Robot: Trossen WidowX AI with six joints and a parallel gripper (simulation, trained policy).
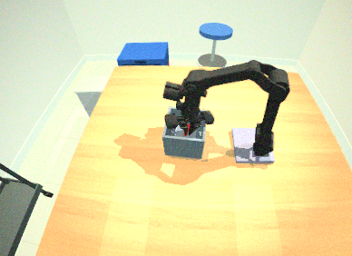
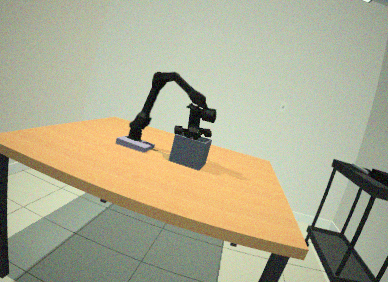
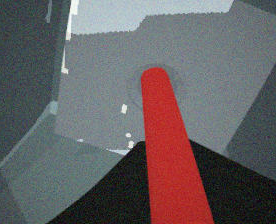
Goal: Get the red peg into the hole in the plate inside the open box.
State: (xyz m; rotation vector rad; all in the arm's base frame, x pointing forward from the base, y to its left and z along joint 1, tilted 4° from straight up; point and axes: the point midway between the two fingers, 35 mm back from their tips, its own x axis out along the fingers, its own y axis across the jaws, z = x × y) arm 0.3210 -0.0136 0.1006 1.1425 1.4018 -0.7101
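The red peg lies 2 cm to the right of my gripper tip and 1 cm ahead of it. The rest, counted from my gripper tip: plate 3 cm below, 2 cm to the right, 1 cm ahead.
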